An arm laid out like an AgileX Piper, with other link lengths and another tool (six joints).
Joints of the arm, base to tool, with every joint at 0 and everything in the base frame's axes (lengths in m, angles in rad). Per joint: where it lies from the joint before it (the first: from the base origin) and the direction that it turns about. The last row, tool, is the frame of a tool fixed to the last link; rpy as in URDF.
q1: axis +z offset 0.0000 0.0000 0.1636
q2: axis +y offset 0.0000 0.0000 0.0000
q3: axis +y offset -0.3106 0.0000 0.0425
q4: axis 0.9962 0 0.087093 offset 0.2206 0.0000 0.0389
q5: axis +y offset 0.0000 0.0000 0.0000
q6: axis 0.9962 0 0.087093 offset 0.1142 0.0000 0.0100
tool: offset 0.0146 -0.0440 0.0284 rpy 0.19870 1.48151 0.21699
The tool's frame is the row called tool.
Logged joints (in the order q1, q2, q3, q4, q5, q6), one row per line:
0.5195, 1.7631, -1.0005, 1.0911, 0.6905, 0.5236
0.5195, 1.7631, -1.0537, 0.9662, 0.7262, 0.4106
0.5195, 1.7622, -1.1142, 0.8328, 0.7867, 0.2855
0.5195, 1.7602, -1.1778, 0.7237, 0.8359, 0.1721
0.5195, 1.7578, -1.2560, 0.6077, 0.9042, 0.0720
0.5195, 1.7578, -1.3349, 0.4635, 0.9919, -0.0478
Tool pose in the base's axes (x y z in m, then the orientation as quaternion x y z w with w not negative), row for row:
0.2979, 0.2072, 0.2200, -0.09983, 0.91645, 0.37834, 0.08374
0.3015, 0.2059, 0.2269, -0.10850, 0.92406, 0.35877, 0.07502
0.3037, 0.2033, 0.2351, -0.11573, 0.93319, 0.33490, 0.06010
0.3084, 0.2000, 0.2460, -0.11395, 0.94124, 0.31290, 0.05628
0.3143, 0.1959, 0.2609, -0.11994, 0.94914, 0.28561, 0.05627
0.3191, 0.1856, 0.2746, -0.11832, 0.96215, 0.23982, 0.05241
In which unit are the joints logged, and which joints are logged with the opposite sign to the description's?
The joints are logged in radians. Opposite sign: q6.
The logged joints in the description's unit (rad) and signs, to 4 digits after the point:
0.5195, 1.7631, -1.0005, 1.0911, 0.6905, -0.5236
0.5195, 1.7631, -1.0537, 0.9662, 0.7262, -0.4106
0.5195, 1.7622, -1.1142, 0.8328, 0.7867, -0.2855
0.5195, 1.7602, -1.1778, 0.7237, 0.8359, -0.1721
0.5195, 1.7578, -1.2560, 0.6077, 0.9042, -0.0720
0.5195, 1.7578, -1.3349, 0.4635, 0.9919, 0.0478

